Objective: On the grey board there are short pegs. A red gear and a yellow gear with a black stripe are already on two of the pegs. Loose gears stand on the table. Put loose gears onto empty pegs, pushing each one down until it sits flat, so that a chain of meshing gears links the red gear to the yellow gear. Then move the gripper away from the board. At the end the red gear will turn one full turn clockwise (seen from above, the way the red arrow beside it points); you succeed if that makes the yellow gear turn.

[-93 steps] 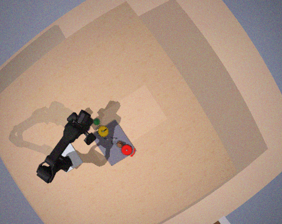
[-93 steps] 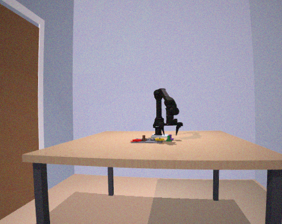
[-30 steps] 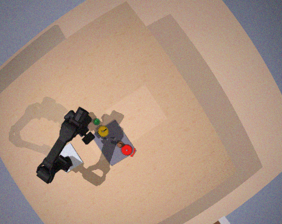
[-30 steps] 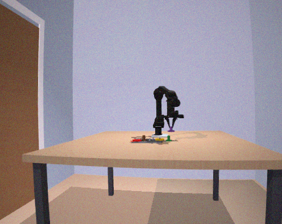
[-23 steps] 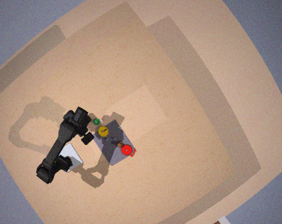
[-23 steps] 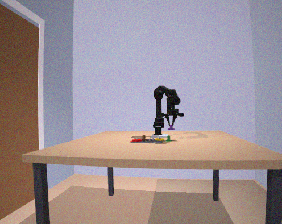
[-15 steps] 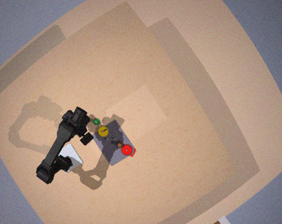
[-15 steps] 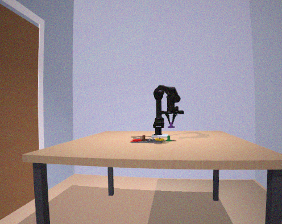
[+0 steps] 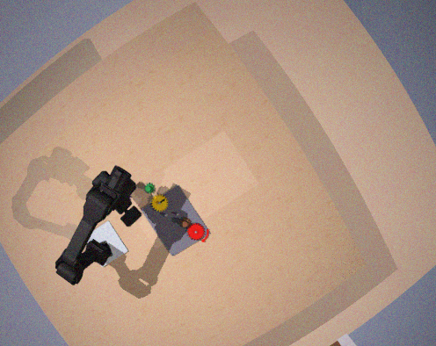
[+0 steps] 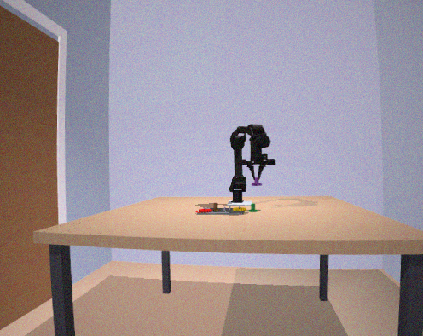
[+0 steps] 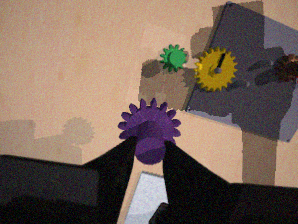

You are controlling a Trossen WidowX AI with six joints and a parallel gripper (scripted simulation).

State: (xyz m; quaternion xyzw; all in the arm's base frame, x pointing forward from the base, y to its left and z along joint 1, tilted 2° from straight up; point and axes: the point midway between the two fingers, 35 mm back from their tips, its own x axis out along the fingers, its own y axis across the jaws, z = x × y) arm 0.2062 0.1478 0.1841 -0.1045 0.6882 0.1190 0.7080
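My gripper tip is 140 mm short of the brown gear, 170 mm to the left of it and 130 mm above it. From my gripper tip the other things lie so: green gear: 70 mm ahead, 10 mm to the right, 140 mm below; then yellow gear: 80 mm ahead, 70 mm to the right, 140 mm below; then purple gear: 10 mm below.
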